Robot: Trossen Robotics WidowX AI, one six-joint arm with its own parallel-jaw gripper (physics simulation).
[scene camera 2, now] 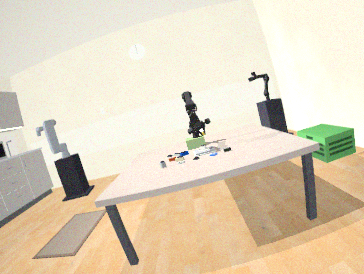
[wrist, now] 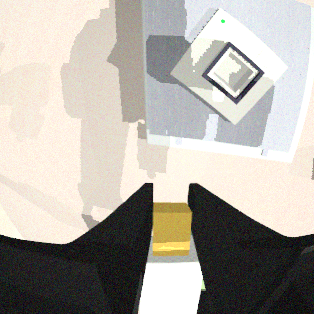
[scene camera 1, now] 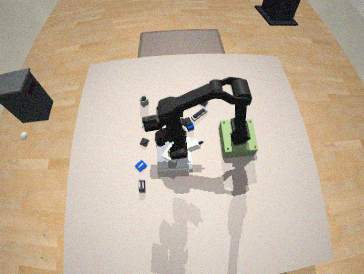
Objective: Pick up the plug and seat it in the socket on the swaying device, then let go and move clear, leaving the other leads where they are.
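Observation:
My gripper [wrist: 170, 190] [scene camera 1: 180, 150] is shut on the plug [wrist: 171, 227] [scene camera 1: 194, 145], which has a white body and a yellow tip; the tip shows between the fingers in the wrist view. The device [wrist: 262, 57] [scene camera 1: 167, 151] is a white square block, turned at an angle, with a small green light. Its socket [wrist: 249, 88] is a dark-rimmed square opening. In the wrist view the plug's tip is below and left of the socket, apart from it. The device's pale blue-grey base [wrist: 295, 100] [scene camera 1: 174, 169] lies under it. The gripper hides part of the device in scene camera 1.
The arm stands on a green block [scene camera 1: 252, 140]. Around the base lie a blue connector [scene camera 1: 190, 127], a long dark-and-white piece [scene camera 1: 199, 114], a blue piece [scene camera 1: 141, 165], a black connector [scene camera 1: 142, 186], a small dark piece [scene camera 1: 144, 142] and a grey cylinder [scene camera 1: 144, 101].

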